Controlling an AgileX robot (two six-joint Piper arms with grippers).
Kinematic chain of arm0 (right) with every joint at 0, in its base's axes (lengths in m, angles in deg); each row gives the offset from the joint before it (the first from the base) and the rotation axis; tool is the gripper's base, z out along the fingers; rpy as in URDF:
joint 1: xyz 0 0 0.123 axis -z
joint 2: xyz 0 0 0 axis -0.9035 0.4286 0
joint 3: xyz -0.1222 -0.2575 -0.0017 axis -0.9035 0.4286 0
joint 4: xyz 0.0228 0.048 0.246 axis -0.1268 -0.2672 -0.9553
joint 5: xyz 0 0 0 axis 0.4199 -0.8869 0.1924
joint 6: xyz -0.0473 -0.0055 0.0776 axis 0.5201 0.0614 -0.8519
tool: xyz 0 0 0 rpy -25.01 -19.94 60.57
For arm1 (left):
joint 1: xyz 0 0 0.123 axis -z
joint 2: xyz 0 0 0 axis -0.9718 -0.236 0
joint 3: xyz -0.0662 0.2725 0.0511 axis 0.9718 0.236 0
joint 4: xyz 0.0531 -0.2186 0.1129 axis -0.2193 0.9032 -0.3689
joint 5: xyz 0 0 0 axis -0.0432 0.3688 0.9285
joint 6: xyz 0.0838 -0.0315 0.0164 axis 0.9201 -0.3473 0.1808
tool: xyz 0 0 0 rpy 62.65 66.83 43.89
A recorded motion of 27 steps. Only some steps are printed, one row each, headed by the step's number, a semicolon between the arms.
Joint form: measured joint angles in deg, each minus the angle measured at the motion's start. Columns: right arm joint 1, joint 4, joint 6, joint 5, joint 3, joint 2; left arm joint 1, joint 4, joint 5, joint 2, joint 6, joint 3.
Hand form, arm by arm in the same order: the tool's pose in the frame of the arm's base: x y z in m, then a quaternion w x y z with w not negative. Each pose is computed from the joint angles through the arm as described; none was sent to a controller.
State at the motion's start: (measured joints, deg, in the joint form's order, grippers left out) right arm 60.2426 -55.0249 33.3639 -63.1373 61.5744 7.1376; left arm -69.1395 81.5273 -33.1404 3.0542 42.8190 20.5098
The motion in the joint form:
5: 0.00 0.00 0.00 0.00 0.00 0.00; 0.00 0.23 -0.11 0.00 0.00 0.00
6: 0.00 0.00 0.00 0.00 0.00 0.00; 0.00 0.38 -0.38 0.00 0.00 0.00
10: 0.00 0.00 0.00 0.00 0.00 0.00; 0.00 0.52 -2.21 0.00 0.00 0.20
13: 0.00 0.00 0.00 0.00 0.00 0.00; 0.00 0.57 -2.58 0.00 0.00 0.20
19: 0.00 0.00 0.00 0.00 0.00 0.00; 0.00 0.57 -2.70 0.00 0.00 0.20
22: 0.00 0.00 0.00 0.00 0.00 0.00; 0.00 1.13 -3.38 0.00 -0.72 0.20
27: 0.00 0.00 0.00 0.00 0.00 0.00; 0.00 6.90 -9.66 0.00 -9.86 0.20
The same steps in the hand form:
5: 0.0521 0.0119 0.1723 0.59770 -0.00058 0.79553 0.09949; 0.0527 -0.0034 0.1728 0.59499 0.02708 0.80261 -0.03268
6: 0.0521 0.0119 0.1723 0.59770 -0.00058 0.79553 0.09949; 0.0528 -0.0036 0.1732 0.59675 0.02648 0.80126 -0.03408
10: 0.0521 0.0119 0.1723 0.59770 -0.00058 0.79553 0.09949; 0.0536 -0.0040 0.1748 0.60785 0.02651 0.79275 -0.03696
13: 0.0521 0.0119 0.1723 0.59770 -0.00058 0.79553 0.09949; 0.0538 -0.0041 0.1754 0.61035 0.02640 0.79080 -0.03773
19: 0.0521 0.0119 0.1723 0.59770 -0.00058 0.79553 0.09949; 0.0538 -0.0041 0.1756 0.61116 0.02644 0.79016 -0.03786
22: 0.0521 0.0119 0.1723 0.59770 -0.00058 0.79553 0.09949; 0.0540 -0.0045 0.1766 0.61513 0.01898 0.78682 -0.04649
27: 0.0521 0.0119 0.1723 0.59770 -0.00058 0.79553 0.09949; 0.0556 -0.0074 0.1863 0.64256 -0.06933 0.74923 -0.14480

